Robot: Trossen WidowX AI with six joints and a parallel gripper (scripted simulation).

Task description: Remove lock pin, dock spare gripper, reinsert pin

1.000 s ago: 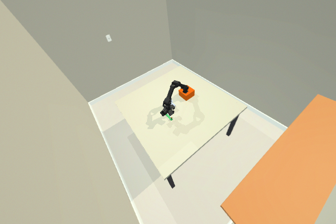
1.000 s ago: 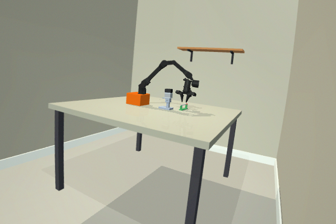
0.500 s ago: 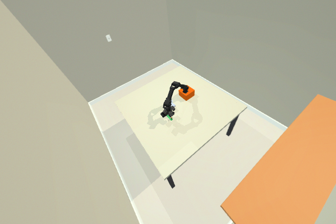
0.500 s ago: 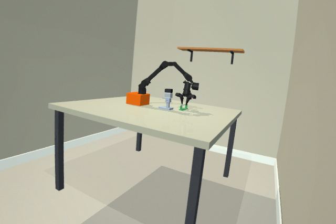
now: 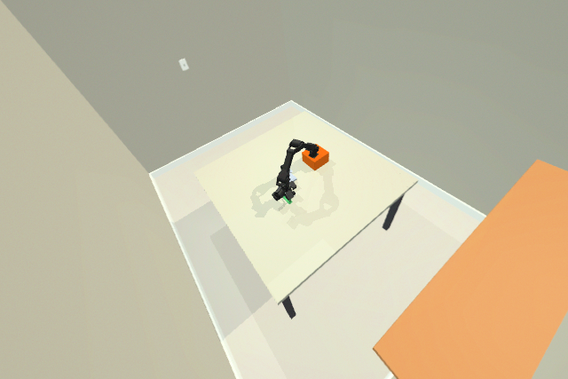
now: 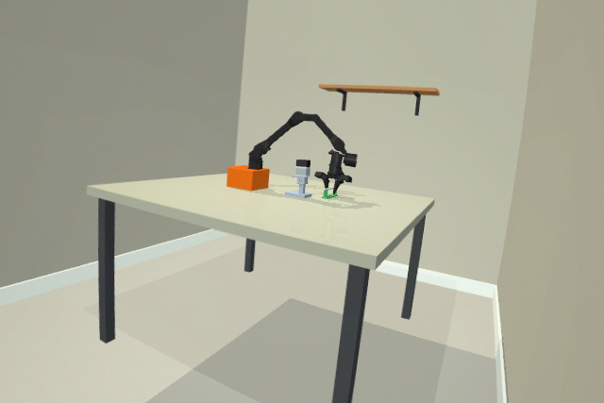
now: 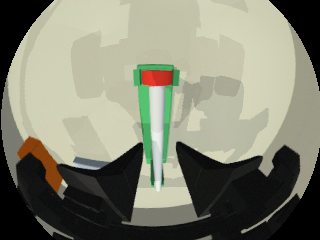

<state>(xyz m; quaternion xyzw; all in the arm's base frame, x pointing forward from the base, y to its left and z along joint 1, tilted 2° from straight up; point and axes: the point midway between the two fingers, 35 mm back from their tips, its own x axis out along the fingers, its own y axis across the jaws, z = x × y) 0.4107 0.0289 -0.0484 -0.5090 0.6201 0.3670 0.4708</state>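
My gripper tip is 14 cm past the grey mount, 8 cm to the left of it and 3 cm below it. Round my gripper tip: spare gripper 13 cm behind, 8 cm to the right, 11 cm above.
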